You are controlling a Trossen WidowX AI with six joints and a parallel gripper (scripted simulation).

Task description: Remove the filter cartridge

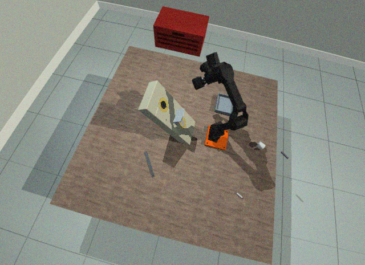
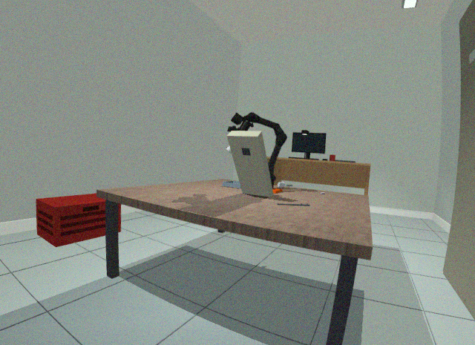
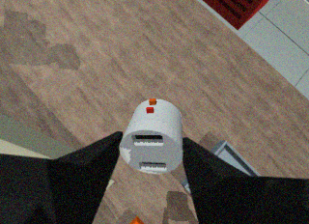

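The grey tray lies 260 mm below my gripper tip, 210 mm behind it and 80 mm to the right of it. The rest, counted from my gripper tip: round grey filter cartridge: right at my gripper tip; then small pale shelf: 230 mm to the left, 90 mm below, 70 mm ahead; then small pin: 510 mm to the left, 440 mm behind, 270 mm below.
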